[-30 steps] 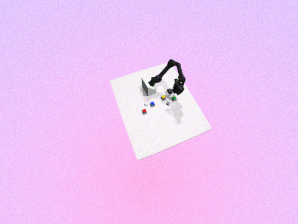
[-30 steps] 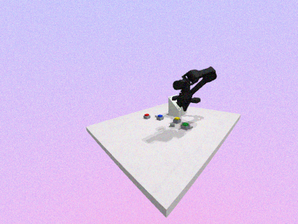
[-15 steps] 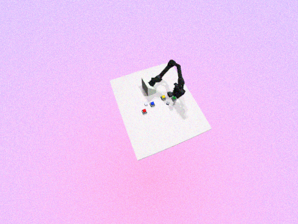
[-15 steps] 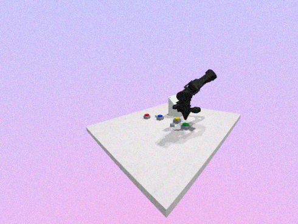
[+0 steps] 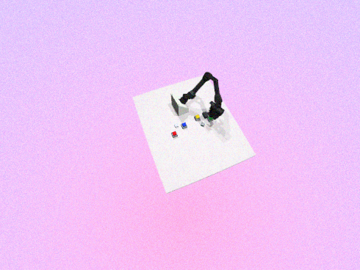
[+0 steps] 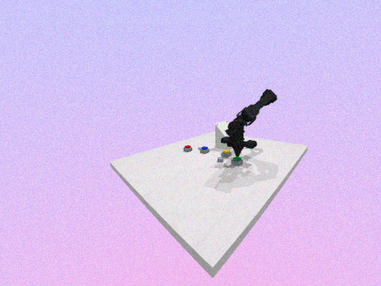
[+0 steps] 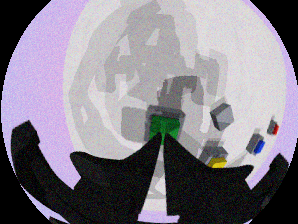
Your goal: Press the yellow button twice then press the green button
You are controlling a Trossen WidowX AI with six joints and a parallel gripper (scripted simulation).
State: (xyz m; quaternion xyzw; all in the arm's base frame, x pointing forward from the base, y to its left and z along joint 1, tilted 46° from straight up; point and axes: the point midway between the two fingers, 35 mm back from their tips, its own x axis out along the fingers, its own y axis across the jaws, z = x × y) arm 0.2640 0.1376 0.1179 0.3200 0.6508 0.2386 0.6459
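Right now the small grey block is 1 cm ahead of my gripper tip, 10 cm to the right of it and 4 cm below it. From my gripper tip the other things lie so: yellow button (8 cm behind, 11 cm to the right, 1 cm below); blue button (6 cm behind, 27 cm to the right, 1 cm below); green button (1 cm below).
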